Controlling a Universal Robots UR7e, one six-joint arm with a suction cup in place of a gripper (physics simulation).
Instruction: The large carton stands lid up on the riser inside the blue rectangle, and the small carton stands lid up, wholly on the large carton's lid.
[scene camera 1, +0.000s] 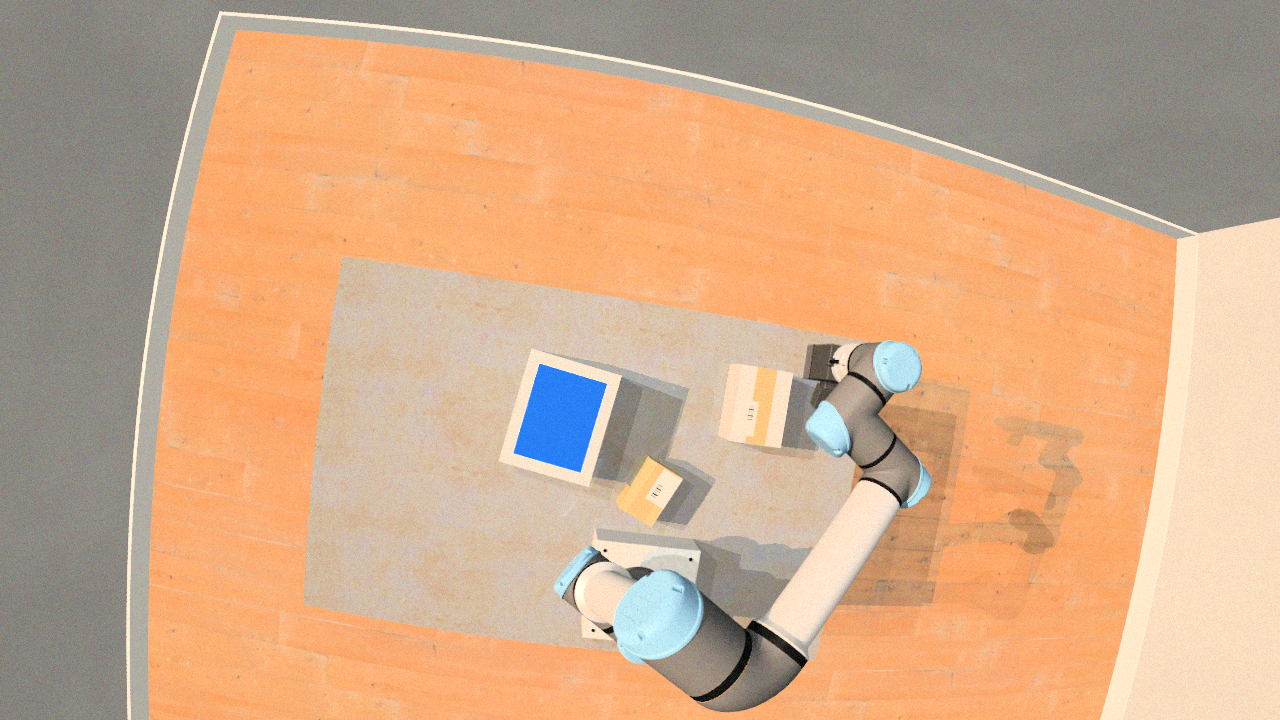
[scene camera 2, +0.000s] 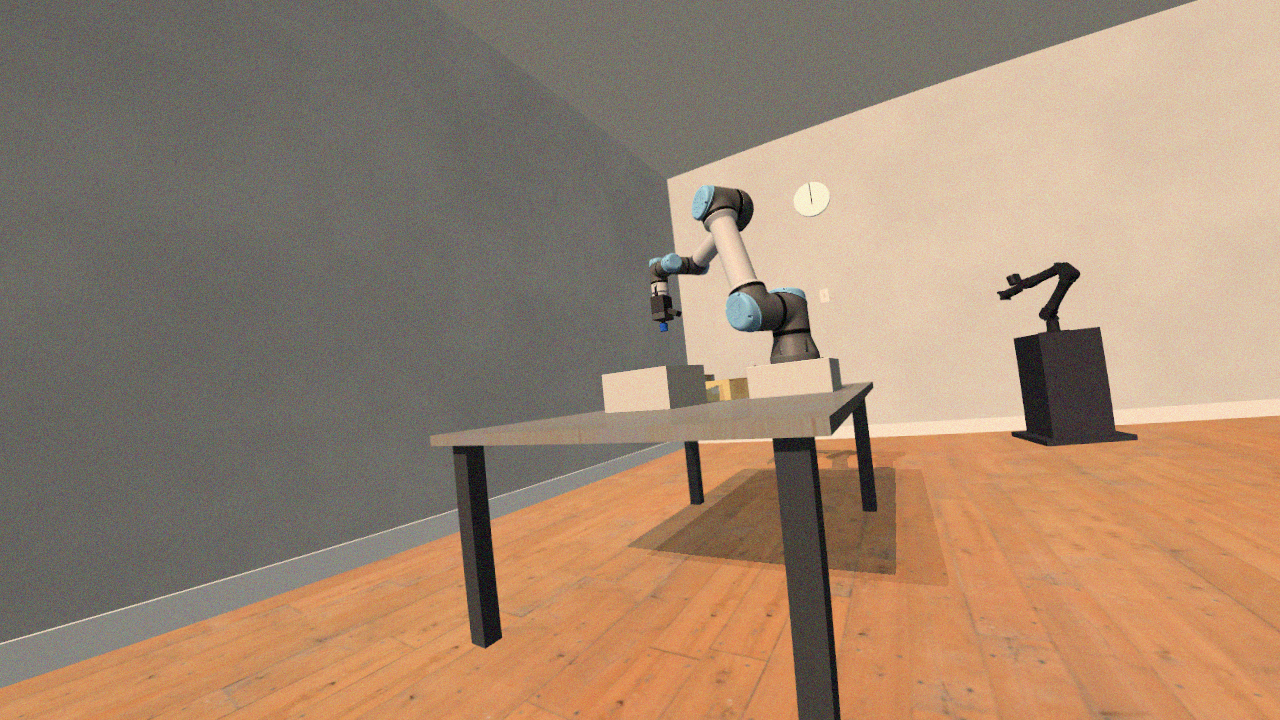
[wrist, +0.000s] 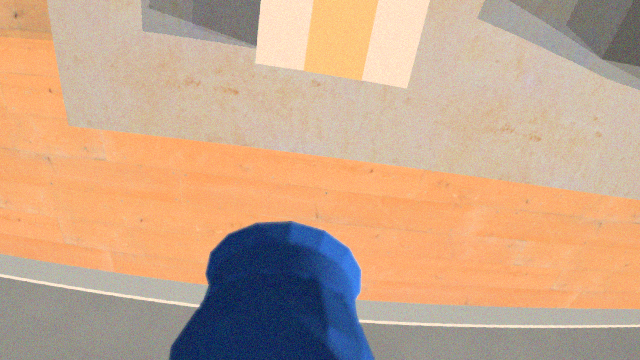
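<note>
The large carton (scene camera 1: 756, 404) (wrist: 340, 35), pale with a yellow tape strip, stands on the table right of the riser; a printed label shows in scene camera 1. The small carton (scene camera 1: 649, 490) (scene camera 2: 733, 387), yellow with a pale label, stands turned on the table between the riser and the robot base. The white riser (scene camera 1: 598, 429) (scene camera 2: 635, 391) bears the blue rectangle (scene camera 1: 560, 418), with no carton on it. My blue suction cup (scene camera 2: 663, 327) (wrist: 285, 250) is off and empty, high above the table's far edge, beyond the large carton; the arm hides it in scene camera 1.
The grey table (scene camera 1: 402, 501) (scene camera 2: 554, 429) carries the white base block (scene camera 1: 648, 548) (scene camera 2: 792, 378) of my arm. My forearm (scene camera 1: 832, 564) reaches over the table's right side. A black pedestal (scene camera 2: 1065, 385) with another arm stands apart on the floor.
</note>
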